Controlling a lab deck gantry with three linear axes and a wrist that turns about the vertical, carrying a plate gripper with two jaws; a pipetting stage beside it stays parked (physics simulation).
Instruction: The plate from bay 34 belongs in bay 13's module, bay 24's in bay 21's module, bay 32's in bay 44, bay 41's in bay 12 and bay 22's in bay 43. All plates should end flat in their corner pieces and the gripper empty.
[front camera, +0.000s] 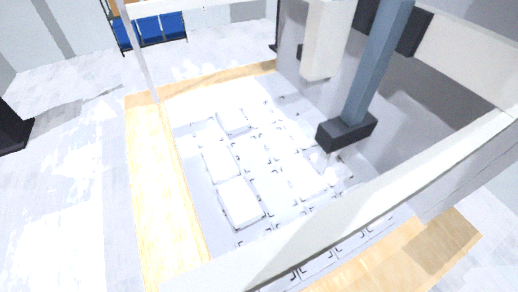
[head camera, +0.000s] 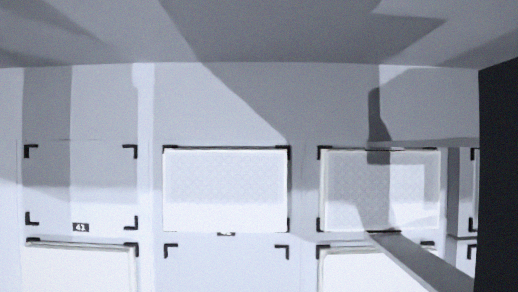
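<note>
My gripper is down at bay 43. Its jaws lie against the front and back edges of the plate there and look shut on it. The plate looks level within the corner pieces; the jaws hide parts of its edges and the bay number. Bay 41 shows bare corner pieces. In the front view, white plates stand in bay 12, bay 13 and bay 21, where the plate stands higher. Bay 44 is mostly hidden behind the dark gantry part in the head view.
A plate sits in bay 42, left of the gripper. Plates also sit in bay 31 and bay 33. Bay 32 is empty between them. The parked pipetting stage hangs behind the gripper column. A pale gantry beam crosses the foreground.
</note>
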